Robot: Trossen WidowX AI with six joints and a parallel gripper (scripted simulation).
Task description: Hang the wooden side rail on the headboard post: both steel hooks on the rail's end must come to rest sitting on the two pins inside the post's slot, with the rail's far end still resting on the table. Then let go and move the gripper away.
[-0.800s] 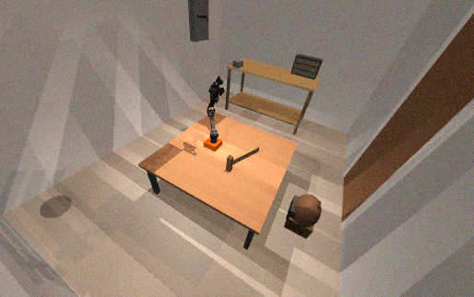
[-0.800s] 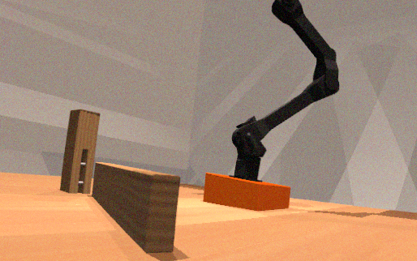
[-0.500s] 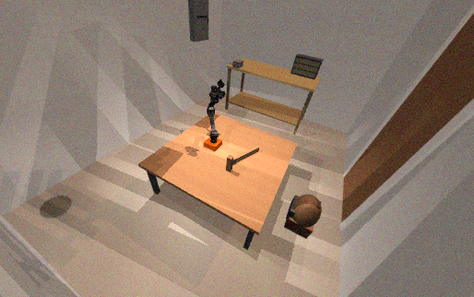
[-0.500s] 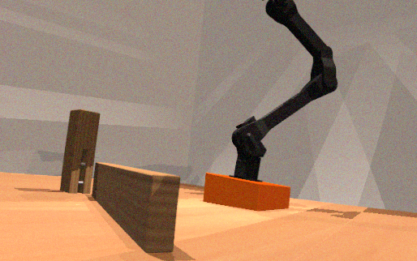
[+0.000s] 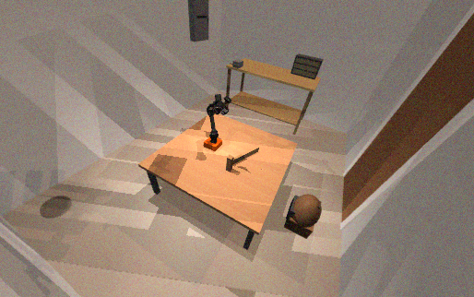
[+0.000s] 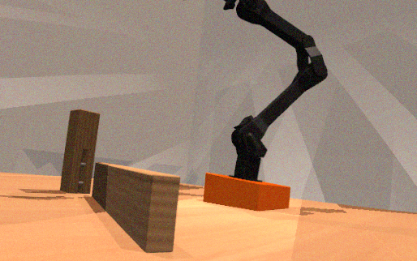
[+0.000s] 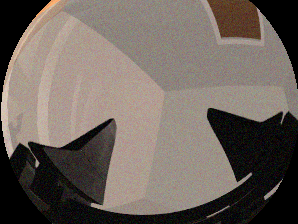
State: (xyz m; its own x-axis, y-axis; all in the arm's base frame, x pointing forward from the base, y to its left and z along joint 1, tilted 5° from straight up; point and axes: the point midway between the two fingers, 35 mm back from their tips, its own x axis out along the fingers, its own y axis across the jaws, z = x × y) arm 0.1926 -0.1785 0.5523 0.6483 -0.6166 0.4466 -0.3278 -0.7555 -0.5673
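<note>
Right now my gripper tip is 57 cm above the headboard post, 13 cm short of it and 7 cm to the left of it.
</note>
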